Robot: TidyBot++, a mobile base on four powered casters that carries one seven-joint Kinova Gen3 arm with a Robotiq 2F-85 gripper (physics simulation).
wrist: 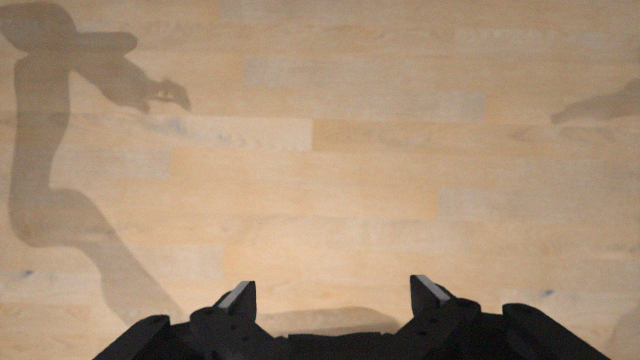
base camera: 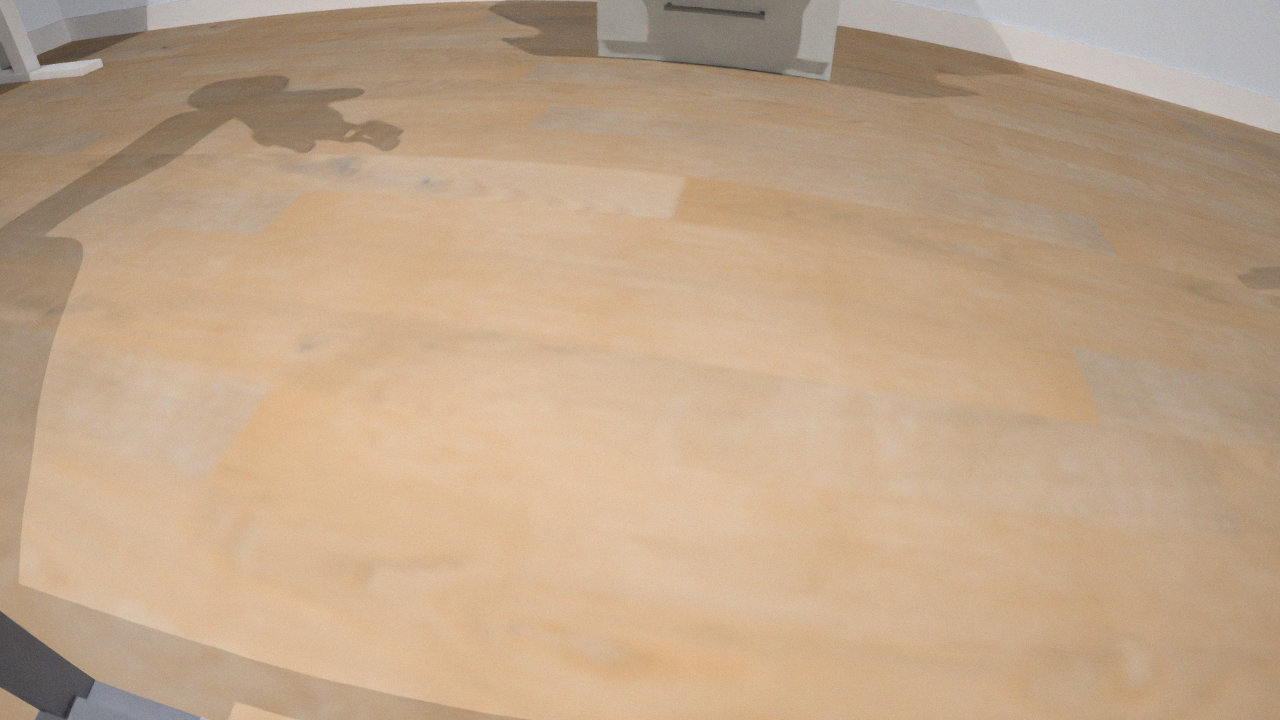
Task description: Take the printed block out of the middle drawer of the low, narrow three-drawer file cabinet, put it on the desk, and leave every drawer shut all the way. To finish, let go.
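Frame: origin at the arm's base, x ahead, y left, z up, level; millimetres.
Where they show: gripper, fingertip midpoint: (wrist: 332, 295).
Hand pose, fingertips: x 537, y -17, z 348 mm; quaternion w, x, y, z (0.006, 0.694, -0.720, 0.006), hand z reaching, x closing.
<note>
After its pixels a point has its place.
The file cabinet (base camera: 716, 40) {x 1295, y -34, z -341 mm} stands at the top of the base camera view, against the wall. Its lowest part shows, with one dark bar handle (base camera: 714, 10) {x 1260, y -27, z -278 mm} on a pale drawer front; the upper drawers are cut off by the view's edge. My gripper (wrist: 332, 295) {x 537, y -17, z 348 mm} is open and empty at the bottom of the wrist view, high above the wooden floor. The cabinet does not show in the wrist view. The printed block and the desk top do not show in either view, and whether the middle drawer is open cannot be seen.
A white leg with a flat foot (base camera: 67, 68) stands on the floor (base camera: 626, 358) {x 506, y 37, z -397 mm} (wrist: 320, 190) {x 594, y -5, z -397 mm} at the far left of the base camera view. A white baseboard (base camera: 1074, 67) {x 1746, y -991, z -374 mm} runs along the wall behind the cabinet. Shadows of the arm fall on the floor at the left.
</note>
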